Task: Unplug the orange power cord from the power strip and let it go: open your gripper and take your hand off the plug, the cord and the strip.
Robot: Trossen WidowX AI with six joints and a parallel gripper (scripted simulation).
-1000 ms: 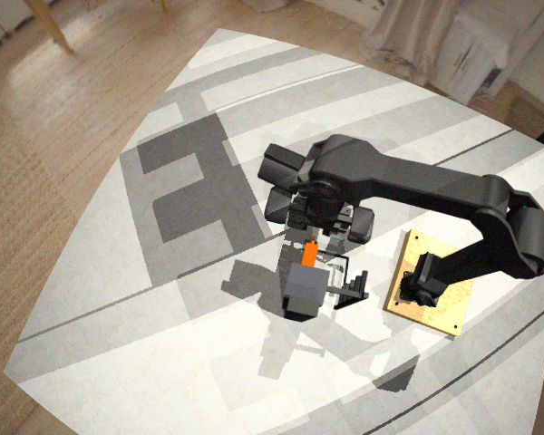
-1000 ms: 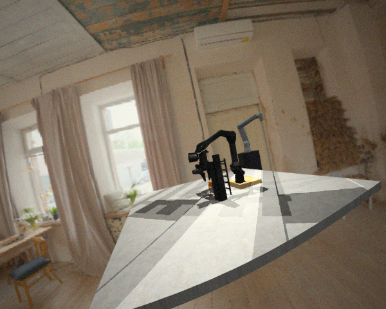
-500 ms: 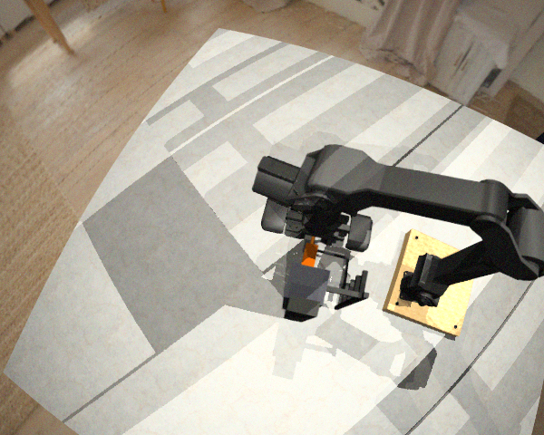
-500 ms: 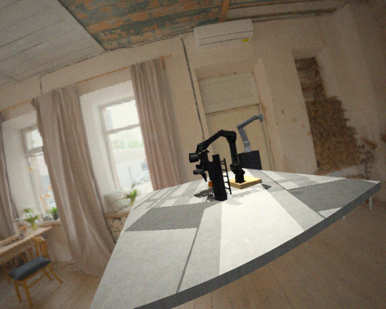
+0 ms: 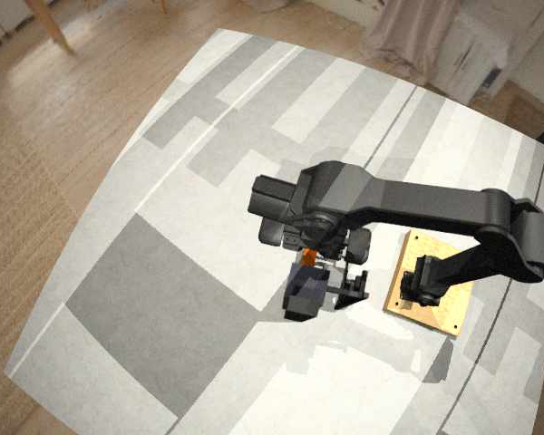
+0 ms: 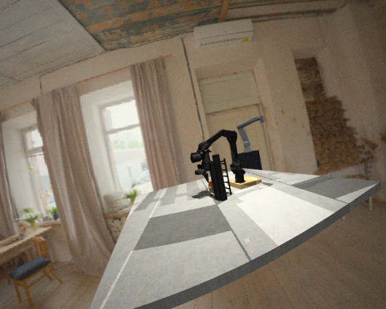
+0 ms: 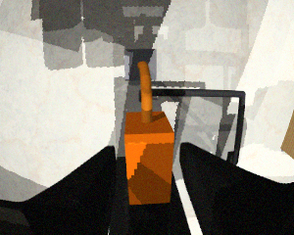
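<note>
My gripper tip is now 3 cm to the right of the plug and 1 cm above it.
</note>
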